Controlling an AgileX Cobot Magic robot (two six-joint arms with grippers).
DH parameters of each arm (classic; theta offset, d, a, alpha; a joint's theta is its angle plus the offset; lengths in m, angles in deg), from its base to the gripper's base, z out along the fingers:
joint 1: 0 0.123 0 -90
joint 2: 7.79 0 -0.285 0
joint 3: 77.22 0 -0.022 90
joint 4: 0 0.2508 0 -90
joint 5: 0 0 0.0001 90
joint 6: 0 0.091 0 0
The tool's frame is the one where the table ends.
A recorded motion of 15 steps. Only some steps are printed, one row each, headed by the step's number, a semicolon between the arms.
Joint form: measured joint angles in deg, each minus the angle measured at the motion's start. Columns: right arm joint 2, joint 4, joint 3, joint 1, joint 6, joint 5; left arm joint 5, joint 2, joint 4, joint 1, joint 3, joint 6.
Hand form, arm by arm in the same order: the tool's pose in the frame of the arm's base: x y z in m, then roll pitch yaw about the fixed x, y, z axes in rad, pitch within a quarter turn. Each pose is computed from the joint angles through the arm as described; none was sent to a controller.
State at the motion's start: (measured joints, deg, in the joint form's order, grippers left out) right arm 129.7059 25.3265 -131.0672 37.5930 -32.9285 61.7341; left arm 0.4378 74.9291 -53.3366 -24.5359 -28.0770 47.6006
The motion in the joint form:
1: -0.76 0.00 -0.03 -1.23 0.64 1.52; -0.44 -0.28 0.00 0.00 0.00 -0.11
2: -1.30 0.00 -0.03 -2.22 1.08 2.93; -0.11 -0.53 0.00 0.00 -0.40 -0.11
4: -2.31 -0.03 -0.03 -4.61 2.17 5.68; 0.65 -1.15 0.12 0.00 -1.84 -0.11
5: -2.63 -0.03 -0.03 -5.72 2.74 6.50; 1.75 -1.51 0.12 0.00 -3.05 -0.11
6: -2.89 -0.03 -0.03 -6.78 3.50 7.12; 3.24 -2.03 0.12 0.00 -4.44 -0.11
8: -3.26 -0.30 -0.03 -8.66 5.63 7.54; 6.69 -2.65 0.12 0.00 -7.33 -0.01
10: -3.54 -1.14 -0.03 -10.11 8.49 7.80; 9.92 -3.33 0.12 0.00 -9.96 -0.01
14: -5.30 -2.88 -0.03 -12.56 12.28 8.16; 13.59 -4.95 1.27 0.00 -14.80 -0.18
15: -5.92 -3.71 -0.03 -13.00 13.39 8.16; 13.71 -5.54 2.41 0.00 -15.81 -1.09
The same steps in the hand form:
1: 0.3847 0.3264 0.3035 3.0294 0.7232 -2.0658; 0.2117 -0.0967 0.1951 -3.0273 0.8392 2.8664
2: 0.3871 0.3180 0.3071 3.0172 0.7101 -2.0864; 0.2124 -0.0975 0.1978 -3.0210 0.8466 2.8677
4: 0.3938 0.2984 0.3137 2.9914 0.6827 -2.1389; 0.2154 -0.0999 0.2067 -3.0064 0.8735 2.8692
5: 0.3975 0.2897 0.3158 2.9807 0.6741 -2.1666; 0.2174 -0.1024 0.2134 -2.9878 0.8877 2.8715
6: 0.4012 0.2815 0.3175 2.9685 0.6668 -2.1983; 0.2191 -0.1053 0.2214 -2.9638 0.9033 2.8734
8: 0.4088 0.2671 0.3202 2.9460 0.6578 -2.2715; 0.2223 -0.1115 0.2365 -2.9164 0.9243 2.8698
10: 0.4148 0.2552 0.3219 2.9266 0.6435 -2.3481; 0.2239 -0.1167 0.2510 -2.8724 0.9445 2.8662
14: 0.4203 0.2323 0.3354 2.9233 0.6446 -2.4478; 0.2264 -0.1226 0.2817 -2.8433 1.0163 2.8373
15: 0.4205 0.2271 0.3401 2.9295 0.6475 -2.4698; 0.2266 -0.1225 0.2895 -2.8463 1.0403 2.8338

